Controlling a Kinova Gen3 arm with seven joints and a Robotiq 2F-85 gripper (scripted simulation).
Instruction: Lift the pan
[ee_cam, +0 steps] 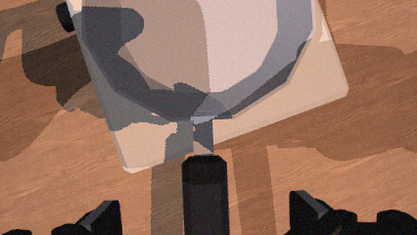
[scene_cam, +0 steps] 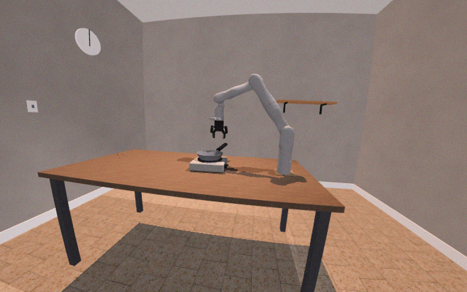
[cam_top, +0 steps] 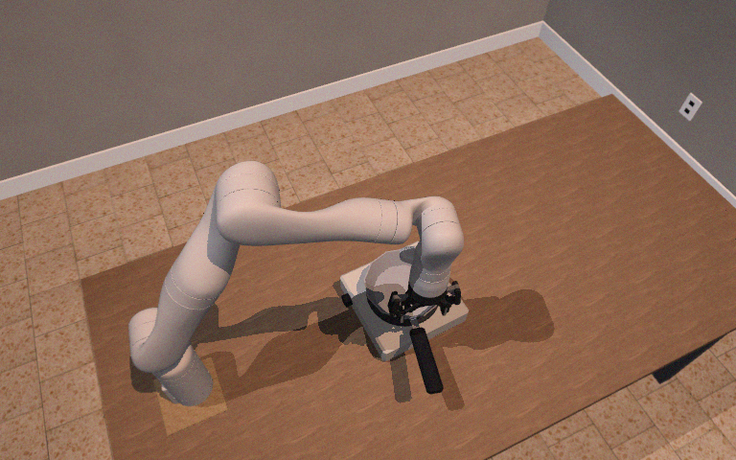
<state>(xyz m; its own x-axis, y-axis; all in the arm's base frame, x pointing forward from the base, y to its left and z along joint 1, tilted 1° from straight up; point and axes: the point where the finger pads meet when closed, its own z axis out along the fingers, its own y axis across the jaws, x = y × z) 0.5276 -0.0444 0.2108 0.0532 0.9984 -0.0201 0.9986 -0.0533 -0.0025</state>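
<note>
Now: hand 110 mm above the grey pan and 80 mm to the right of it. Also, from my hand: hot plate (180 mm below, 130 mm to the left, 10 mm behind).
</note>
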